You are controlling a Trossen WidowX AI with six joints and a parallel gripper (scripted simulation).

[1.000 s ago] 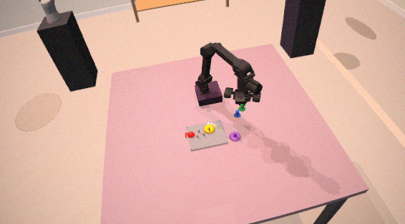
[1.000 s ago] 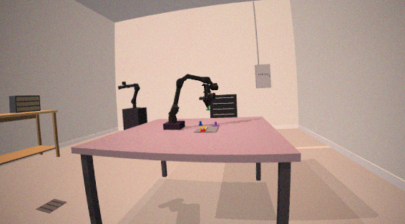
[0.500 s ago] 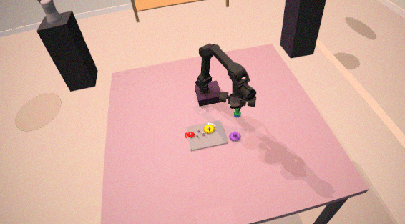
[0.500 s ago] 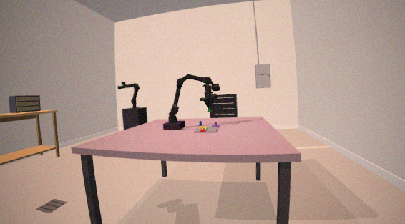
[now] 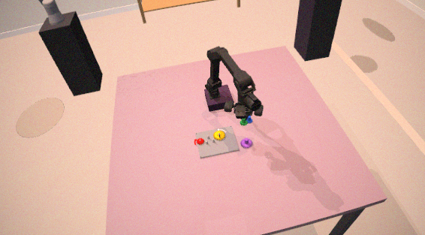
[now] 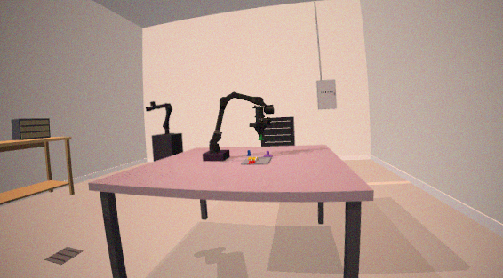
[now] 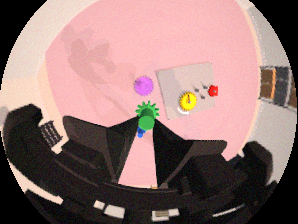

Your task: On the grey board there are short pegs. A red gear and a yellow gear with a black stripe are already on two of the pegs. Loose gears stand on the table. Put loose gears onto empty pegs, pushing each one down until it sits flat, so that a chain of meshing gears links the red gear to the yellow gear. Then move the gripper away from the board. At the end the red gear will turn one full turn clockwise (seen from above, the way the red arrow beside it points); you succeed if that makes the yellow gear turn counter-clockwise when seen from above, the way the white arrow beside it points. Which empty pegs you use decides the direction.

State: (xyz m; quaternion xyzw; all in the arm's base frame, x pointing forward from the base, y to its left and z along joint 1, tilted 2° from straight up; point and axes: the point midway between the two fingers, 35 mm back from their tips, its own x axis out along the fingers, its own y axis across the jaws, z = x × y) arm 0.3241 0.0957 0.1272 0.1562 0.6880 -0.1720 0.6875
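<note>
My gripper tip is now 3 cm past the red gear, 24 cm to the left of it and 13 cm above it. From my gripper tip the other things lie so: purple gear: 5 cm ahead, 13 cm below; green gear: 1 cm below; blue gear: 10 cm behind, 6 cm to the left, 13 cm below.
</note>
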